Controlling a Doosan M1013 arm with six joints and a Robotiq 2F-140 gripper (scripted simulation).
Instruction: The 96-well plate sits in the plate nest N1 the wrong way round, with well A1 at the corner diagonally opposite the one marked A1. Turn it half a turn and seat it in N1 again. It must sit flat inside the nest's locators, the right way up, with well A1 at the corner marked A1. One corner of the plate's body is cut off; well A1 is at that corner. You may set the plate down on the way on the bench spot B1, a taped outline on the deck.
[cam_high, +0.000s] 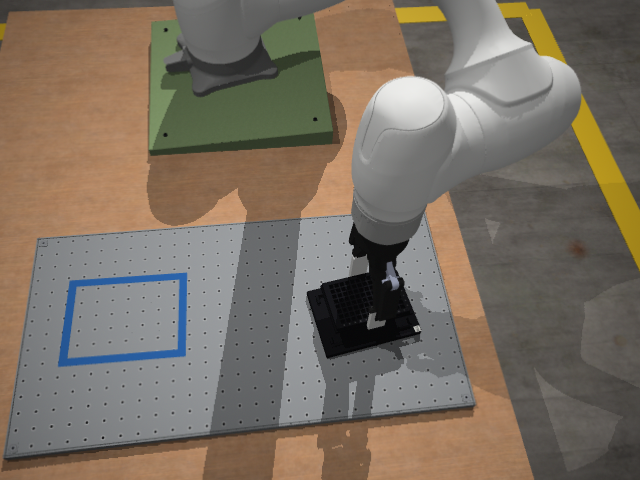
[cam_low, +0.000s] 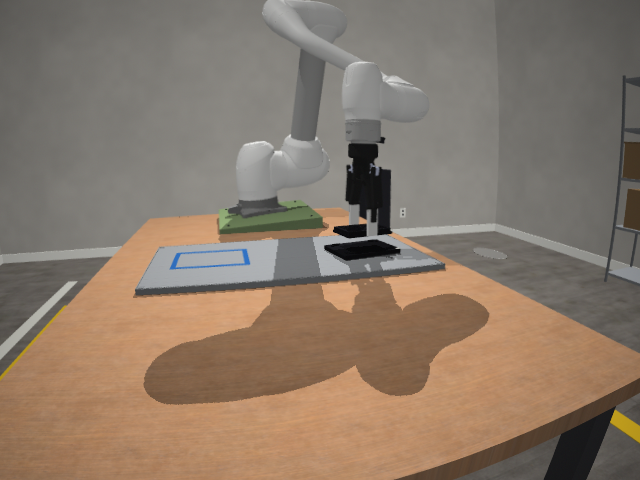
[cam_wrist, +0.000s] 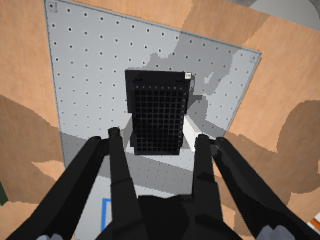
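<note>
Right now my hand is 70 mm above the black plate nest N1. Round my hand: white A1 mark: 70 mm to the left, 60 mm below, 60 mm ahead; then black 96-well plate: 20 mm below.
</note>
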